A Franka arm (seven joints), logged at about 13 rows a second.
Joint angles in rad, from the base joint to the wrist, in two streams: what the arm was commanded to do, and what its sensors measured. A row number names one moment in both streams.
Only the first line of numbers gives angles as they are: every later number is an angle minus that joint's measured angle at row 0.
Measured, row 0:
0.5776 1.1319 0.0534 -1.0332 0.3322 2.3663 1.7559
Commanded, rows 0 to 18:
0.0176 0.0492 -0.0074 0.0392 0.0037 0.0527 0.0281
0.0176 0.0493 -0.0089 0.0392 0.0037 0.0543 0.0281
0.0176 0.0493 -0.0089 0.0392 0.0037 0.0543 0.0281
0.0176 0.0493 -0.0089 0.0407 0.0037 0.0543 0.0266
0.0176 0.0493 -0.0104 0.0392 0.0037 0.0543 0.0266
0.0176 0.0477 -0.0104 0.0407 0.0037 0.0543 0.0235
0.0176 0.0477 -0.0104 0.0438 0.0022 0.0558 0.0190
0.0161 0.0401 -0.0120 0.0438 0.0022 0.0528 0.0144
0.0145 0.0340 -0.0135 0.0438 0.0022 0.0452 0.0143
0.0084 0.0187 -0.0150 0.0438 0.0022 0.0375 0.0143
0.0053 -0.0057 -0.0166 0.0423 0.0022 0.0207 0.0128
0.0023 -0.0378 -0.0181 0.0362 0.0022 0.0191 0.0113
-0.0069 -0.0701 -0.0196 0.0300 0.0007 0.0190 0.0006
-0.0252 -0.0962 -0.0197 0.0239 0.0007 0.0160 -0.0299
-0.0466 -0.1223 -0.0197 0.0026 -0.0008 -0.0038 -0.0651
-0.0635 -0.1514 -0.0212 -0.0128 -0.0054 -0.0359 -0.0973
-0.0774 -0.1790 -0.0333 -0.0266 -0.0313 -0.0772 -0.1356
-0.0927 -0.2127 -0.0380 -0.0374 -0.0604 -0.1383 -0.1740
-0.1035 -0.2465 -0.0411 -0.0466 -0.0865 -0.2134 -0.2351
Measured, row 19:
-0.0881 -0.1517 -0.0347 0.0339 -0.0411 -0.1230 -0.1475
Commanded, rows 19 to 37:
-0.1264 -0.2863 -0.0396 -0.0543 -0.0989 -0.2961 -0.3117
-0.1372 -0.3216 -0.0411 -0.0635 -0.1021 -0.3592 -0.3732
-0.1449 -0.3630 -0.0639 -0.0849 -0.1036 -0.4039 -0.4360
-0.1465 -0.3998 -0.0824 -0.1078 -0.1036 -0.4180 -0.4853
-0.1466 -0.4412 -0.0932 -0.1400 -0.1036 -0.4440 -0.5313
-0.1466 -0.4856 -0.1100 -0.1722 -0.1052 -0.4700 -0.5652
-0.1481 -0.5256 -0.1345 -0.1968 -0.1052 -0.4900 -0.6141
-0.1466 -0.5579 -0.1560 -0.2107 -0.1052 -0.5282 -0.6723
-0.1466 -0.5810 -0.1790 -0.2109 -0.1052 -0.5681 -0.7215
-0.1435 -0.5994 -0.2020 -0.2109 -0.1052 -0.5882 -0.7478
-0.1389 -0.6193 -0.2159 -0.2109 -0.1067 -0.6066 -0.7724
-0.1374 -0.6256 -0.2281 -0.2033 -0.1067 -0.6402 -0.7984
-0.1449 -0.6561 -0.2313 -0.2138 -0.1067 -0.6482 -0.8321
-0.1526 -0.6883 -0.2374 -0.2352 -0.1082 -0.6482 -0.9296
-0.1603 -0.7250 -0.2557 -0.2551 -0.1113 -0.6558 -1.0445
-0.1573 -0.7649 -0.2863 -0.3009 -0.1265 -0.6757 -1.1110
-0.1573 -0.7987 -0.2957 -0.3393 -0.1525 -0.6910 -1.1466
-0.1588 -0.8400 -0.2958 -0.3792 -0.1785 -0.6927 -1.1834
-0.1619 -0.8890 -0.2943 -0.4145 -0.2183 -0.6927 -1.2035
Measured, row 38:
-0.1665 -0.7617 -0.2986 -0.2794 -0.1585 -0.7019 -1.1392
